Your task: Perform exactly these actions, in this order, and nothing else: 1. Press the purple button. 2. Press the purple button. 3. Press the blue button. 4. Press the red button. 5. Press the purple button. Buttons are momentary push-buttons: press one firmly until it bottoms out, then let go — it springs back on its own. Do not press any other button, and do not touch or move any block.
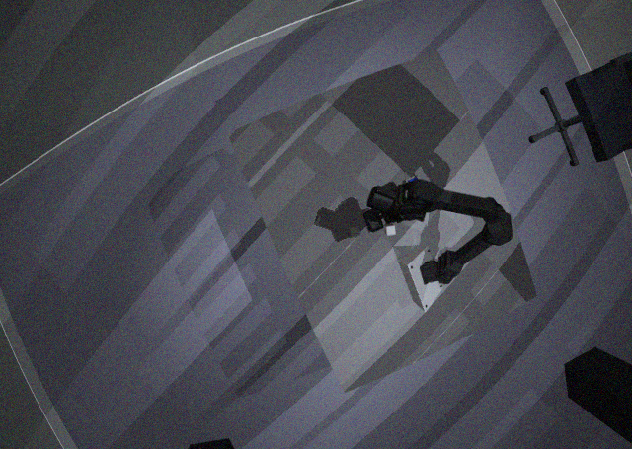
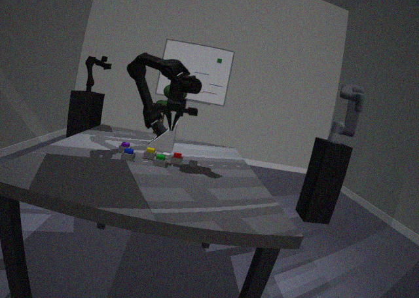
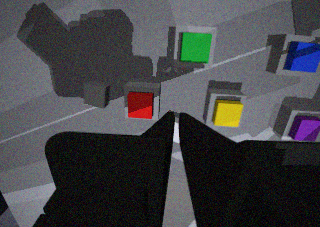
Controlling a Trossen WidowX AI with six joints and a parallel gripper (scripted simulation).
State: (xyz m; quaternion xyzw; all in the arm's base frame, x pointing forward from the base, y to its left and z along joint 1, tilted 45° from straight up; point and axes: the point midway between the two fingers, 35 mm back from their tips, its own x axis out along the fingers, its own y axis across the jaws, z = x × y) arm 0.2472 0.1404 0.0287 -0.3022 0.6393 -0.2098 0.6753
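My gripper tip is now 100 mm above the red button, 40 mm to the right of it and 40 mm past it. The rest, counted from my gripper tip: green button: 100 mm below, 40 mm ahead, 20 mm to the right; then blue button: 150 mm to the right, 100 mm below, 60 mm ahead; then yellow button: 100 mm below, 80 mm to the right, 30 mm behind.
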